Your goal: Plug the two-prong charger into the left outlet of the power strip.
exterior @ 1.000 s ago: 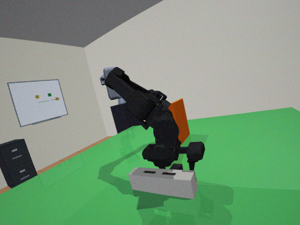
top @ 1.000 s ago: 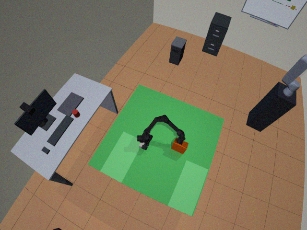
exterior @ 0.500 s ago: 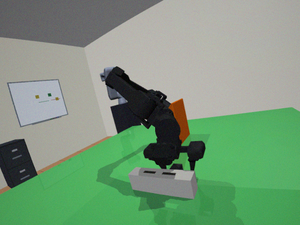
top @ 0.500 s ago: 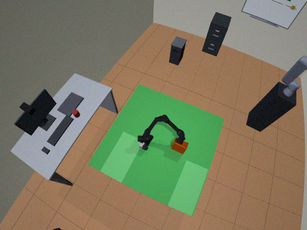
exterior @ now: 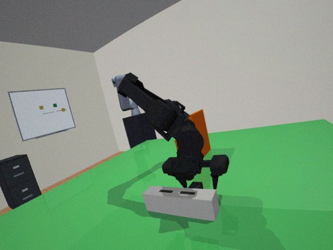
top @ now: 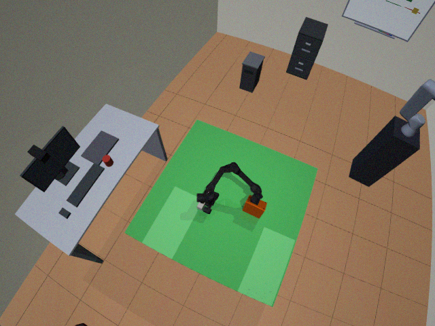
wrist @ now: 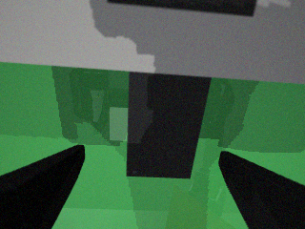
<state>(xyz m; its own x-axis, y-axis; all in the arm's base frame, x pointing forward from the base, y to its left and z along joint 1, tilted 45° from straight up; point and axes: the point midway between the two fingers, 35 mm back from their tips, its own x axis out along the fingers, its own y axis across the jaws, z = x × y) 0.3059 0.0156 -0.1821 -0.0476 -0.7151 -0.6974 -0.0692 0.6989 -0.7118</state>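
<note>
Right now the two-prong charger is 50 mm ahead of my gripper tip and 10 mm above it.
</note>
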